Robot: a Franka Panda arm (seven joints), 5 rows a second.
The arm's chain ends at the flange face. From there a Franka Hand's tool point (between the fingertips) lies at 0.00 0.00 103.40 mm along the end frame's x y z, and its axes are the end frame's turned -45 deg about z.
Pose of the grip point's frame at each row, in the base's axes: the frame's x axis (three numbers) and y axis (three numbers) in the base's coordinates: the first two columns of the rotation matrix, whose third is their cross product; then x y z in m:
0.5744 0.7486 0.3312 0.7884 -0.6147 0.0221 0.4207 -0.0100 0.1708
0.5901 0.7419 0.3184 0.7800 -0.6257 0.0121 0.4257 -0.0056 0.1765
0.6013 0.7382 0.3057 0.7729 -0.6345 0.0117 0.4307 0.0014 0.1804
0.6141 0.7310 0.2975 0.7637 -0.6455 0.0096 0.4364 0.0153 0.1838
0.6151 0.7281 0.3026 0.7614 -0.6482 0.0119 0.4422 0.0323 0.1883
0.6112 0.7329 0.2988 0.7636 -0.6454 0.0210 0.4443 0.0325 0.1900
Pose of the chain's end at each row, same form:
0.9636 0.0947 0.2498 0.1513 -0.9640 -0.2186 0.3979 -0.0357 0.2683
0.9688 0.0822 0.2337 0.1343 -0.9670 -0.2166 0.4042 -0.0305 0.2745
0.9717 0.0733 0.2244 0.1213 -0.9706 -0.2079 0.4098 -0.0223 0.2788
0.9743 0.0605 0.2172 0.1058 -0.9733 -0.2036 0.4158 -0.0076 0.2825
0.9733 0.0565 0.2224 0.1034 -0.9732 -0.2056 0.4210 0.0092 0.2868
0.9721 0.0619 0.2261 0.1078 -0.9746 -0.1964 0.4228 0.0102 0.2887

